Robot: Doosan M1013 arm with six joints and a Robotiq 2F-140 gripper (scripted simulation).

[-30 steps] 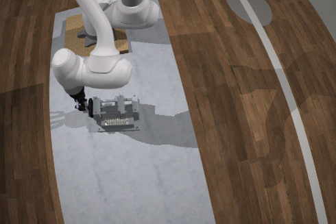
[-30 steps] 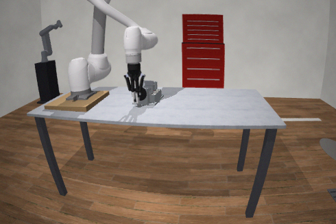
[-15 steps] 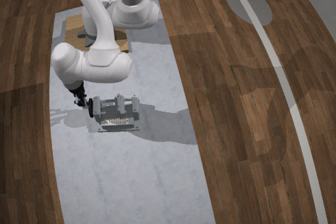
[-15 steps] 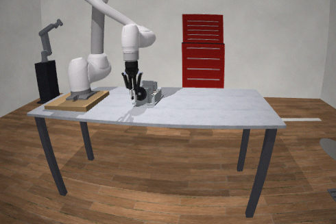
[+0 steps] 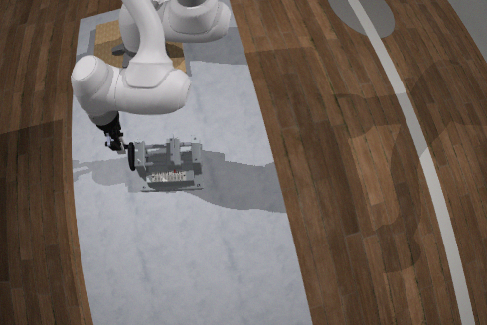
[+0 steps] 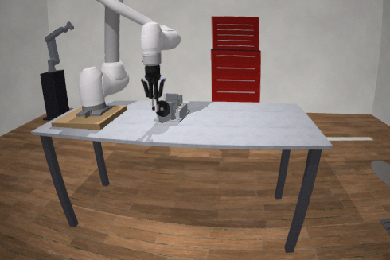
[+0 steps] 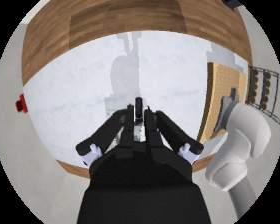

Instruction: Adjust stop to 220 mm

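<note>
The black handwheel lies 20 mm to the left of my hand, 20 mm below it and 10 mm ahead of it. Also, from my hand: grey stop fixture: 160 mm to the left, 60 mm ahead, 20 mm below.
</note>
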